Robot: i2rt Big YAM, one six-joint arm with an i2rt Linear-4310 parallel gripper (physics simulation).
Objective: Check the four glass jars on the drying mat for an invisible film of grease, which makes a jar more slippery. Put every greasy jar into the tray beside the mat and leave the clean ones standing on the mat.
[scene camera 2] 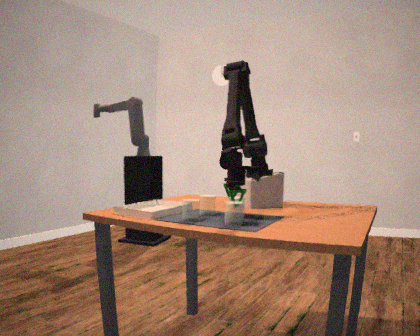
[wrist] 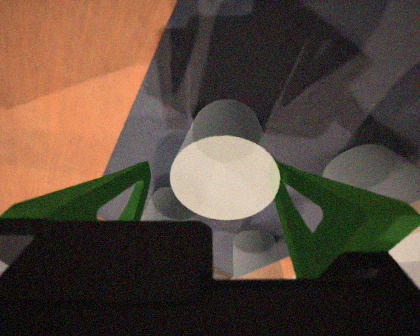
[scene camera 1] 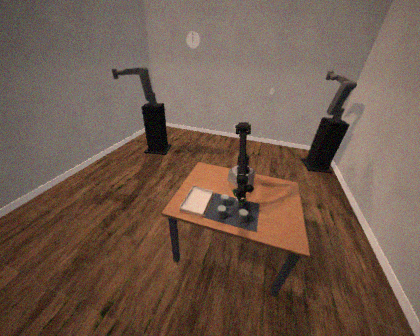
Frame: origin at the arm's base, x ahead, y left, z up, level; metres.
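Where they show: gripper, fingertip midpoint: (scene camera 2: 234, 204) (wrist: 209, 167) (scene camera 1: 237, 200).
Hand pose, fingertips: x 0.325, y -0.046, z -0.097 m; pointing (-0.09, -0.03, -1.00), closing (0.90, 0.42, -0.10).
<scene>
Each offset is from my fingertips to the top centre of the thing. Level surfaces: height alone.
My gripper (scene camera 1: 242, 198) (scene camera 2: 234, 196) (wrist: 209, 167) is open, its green fingers pointing down over the back right of the dark mat @(0.047 m down) (scene camera 1: 233, 219) (scene camera 2: 170, 217). In the wrist view a pale-lidded glass jar @(0.007 m ahead, 0.012 m left, 0.029 m up) (wrist: 225, 177) stands between the fingers. The right fingertip meets the lid's edge; I cannot tell whether they touch. Three other jars stand on the mat: back left (scene camera 1: 225, 199), front left (scene camera 1: 222, 209) and front right (scene camera 1: 243, 214) (scene camera 2: 234, 214). Parts of other jars show at the wrist view's right and bottom. The white tray @(0.006 m ahead, 0.346 m right, 0.020 m down) (scene camera 1: 189, 212) (scene camera 2: 125, 212) is left of the mat. Grease is not visible.
A pale box (scene camera 1: 233, 176) (scene camera 2: 266, 191) stands at the back of the wooden table @(0.050 m down) (scene camera 1: 280, 225) (scene camera 2: 320, 225), by the arm's base. Two other arms stand on black pedestals (scene camera 1: 155, 127) (scene camera 1: 327, 142) away from the table.
</scene>
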